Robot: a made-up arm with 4 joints.
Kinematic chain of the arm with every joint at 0, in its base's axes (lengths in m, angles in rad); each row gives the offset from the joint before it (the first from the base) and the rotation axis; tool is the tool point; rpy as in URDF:
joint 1: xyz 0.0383 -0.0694 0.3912 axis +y
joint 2: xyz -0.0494 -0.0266 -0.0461 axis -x
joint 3: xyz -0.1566 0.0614 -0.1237 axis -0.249 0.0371 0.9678
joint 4: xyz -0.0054 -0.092 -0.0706 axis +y
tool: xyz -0.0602 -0.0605 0.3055 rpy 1.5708 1.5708 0
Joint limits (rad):
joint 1: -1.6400..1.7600
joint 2: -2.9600..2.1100
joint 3: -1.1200..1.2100
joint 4: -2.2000..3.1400
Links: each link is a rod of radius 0.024 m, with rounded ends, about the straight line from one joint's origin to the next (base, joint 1, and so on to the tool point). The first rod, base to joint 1, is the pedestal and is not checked.
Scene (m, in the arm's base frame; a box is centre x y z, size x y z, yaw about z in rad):
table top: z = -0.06
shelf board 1: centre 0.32 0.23 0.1 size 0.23 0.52 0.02 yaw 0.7
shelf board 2: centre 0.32 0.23 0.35 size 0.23 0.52 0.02 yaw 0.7
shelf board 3: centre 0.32 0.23 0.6 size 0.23 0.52 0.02 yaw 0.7
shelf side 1: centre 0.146 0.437 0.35 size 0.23 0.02 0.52 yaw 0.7
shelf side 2: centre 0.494 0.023 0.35 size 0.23 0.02 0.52 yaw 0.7
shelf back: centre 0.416 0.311 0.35 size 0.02 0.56 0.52 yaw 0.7
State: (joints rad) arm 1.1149 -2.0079 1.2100 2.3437
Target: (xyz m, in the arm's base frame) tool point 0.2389 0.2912 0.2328
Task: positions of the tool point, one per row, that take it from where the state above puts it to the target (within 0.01 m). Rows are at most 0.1 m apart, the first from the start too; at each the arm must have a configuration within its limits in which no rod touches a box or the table.
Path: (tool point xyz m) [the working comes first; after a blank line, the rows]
Joints at the target: -0.7351 -0.9729 1.0220 2.7311
Straight joint move there: touches shelf board 2.

1: 0.2688 0.1470 0.4669
2: 0.2305 0.1156 0.4648
3: 0.1958 0.0714 0.4539
4: 0.1708 0.1284 0.3914
5: 0.1338 0.1611 0.3149
6: 0.0882 0.1643 0.2328
7: 0.1112 0.2011 0.2242
8: 0.1370 0.2330 0.2190
9: 0.1665 0.2591 0.2175
10: 0.2005 0.2787 0.2212
11: 0.2389 0.2912 0.2328

